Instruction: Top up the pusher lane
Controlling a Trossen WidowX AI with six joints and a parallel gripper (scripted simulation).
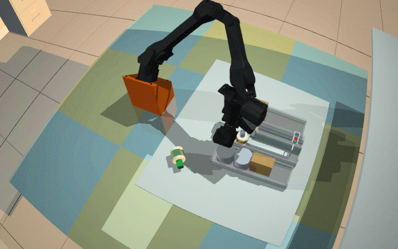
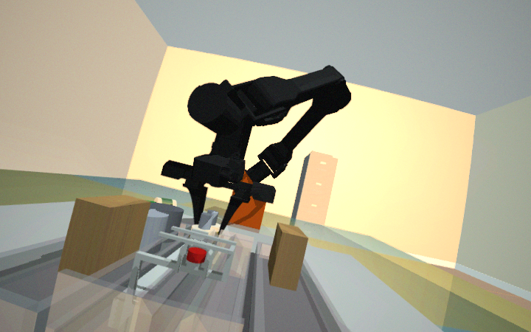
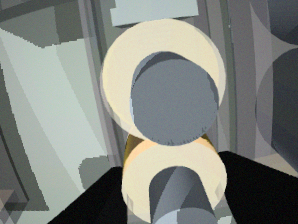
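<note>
Now: the sprung lane 140 mm ahead of my gripper tip, 10 mm to the left of it and 10 mm below it. Also, from my gripper tip: red marker: 220 mm ahead, 40 mm above, 20 mm to the left.
</note>
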